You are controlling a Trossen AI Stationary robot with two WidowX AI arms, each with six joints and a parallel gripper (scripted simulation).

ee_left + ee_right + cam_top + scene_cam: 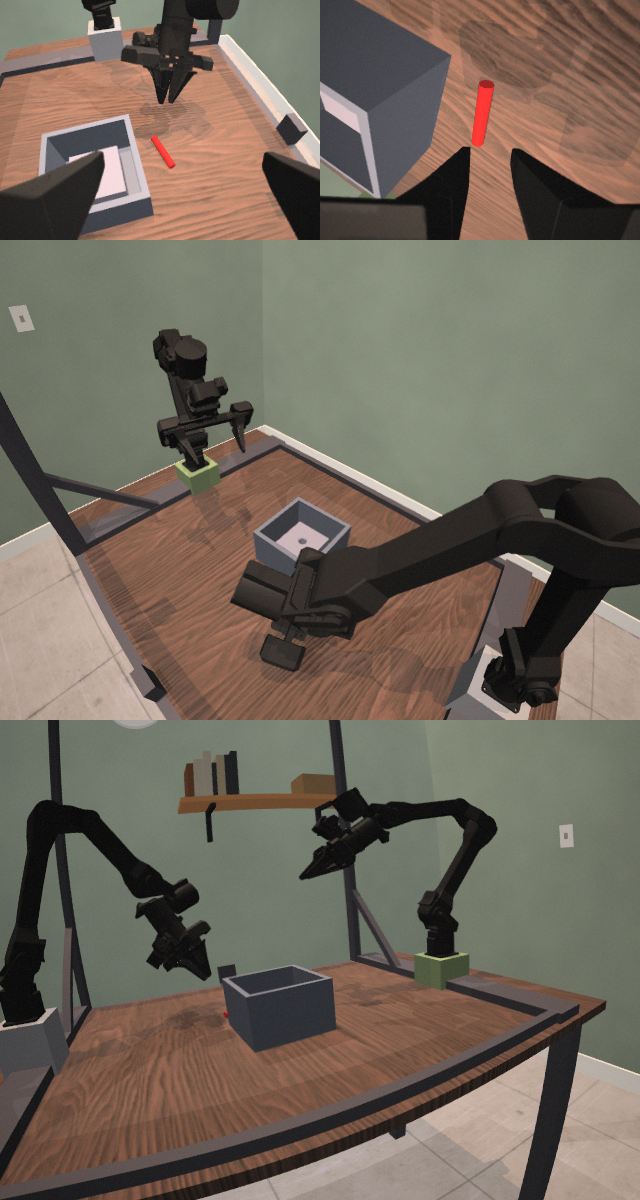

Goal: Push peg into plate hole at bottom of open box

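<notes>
The red peg lies 3 cm ahead of my right hand, 8 cm to the left of it and 11 cm below it. The rest, counted from my right hand: light plate (16 cm ahead, 13 cm to the left, 7 cm below); box (16 cm ahead, 13 cm to the left, 9 cm below).
</notes>
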